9 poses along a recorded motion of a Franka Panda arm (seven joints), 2.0 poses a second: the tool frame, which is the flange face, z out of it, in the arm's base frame.
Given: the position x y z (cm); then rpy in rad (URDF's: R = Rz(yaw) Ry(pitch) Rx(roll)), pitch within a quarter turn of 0, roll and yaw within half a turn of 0.
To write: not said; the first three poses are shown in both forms.
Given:
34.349 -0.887 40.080 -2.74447 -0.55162 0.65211
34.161 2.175 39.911 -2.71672 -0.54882 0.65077
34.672 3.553 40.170 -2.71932 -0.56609 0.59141
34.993 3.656 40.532 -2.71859 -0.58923 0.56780
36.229 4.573 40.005 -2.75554 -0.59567 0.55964
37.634 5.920 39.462 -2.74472 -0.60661 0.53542
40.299 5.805 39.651 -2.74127 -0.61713 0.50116
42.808 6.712 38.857 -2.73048 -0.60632 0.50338
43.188 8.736 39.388 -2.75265 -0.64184 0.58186
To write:
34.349 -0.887 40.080 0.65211 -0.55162 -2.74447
34.161 2.175 39.911 0.65077 -0.54882 -2.71672
34.672 3.553 40.170 0.59141 -0.56609 -2.71932
34.993 3.656 40.532 0.56780 -0.58923 -2.71859
36.229 4.573 40.005 0.55964 -0.59567 -2.75554
37.634 5.920 39.462 0.53542 -0.60661 -2.74472
40.299 5.805 39.651 0.50116 -0.61713 -2.74127
42.808 6.712 38.857 0.50338 -0.60632 -2.73048
43.188 8.736 39.388 0.58186 -0.64184 -2.75265

